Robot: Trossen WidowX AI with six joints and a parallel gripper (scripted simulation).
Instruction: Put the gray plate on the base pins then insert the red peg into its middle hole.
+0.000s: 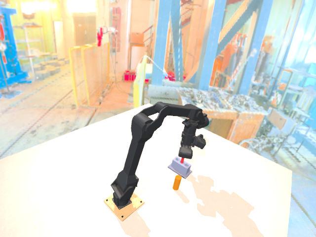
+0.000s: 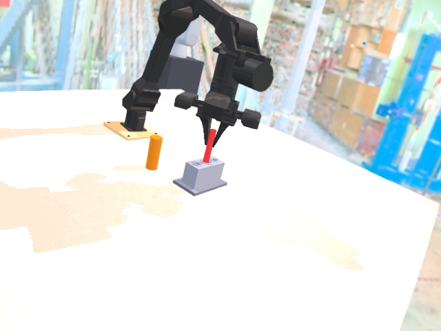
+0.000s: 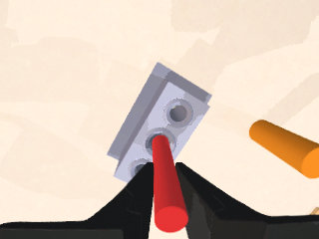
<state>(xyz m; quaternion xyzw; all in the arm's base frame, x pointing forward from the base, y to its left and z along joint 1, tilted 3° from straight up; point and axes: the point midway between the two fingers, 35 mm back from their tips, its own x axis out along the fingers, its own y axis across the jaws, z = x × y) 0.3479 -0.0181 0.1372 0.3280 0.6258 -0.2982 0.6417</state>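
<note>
My gripper tip is now right at the red peg. From my gripper tip the other things lie so: gray plate: 50 mm below; orange cylinder: 110 mm behind, 70 mm to the right, 60 mm below; base: 90 mm below.
</note>
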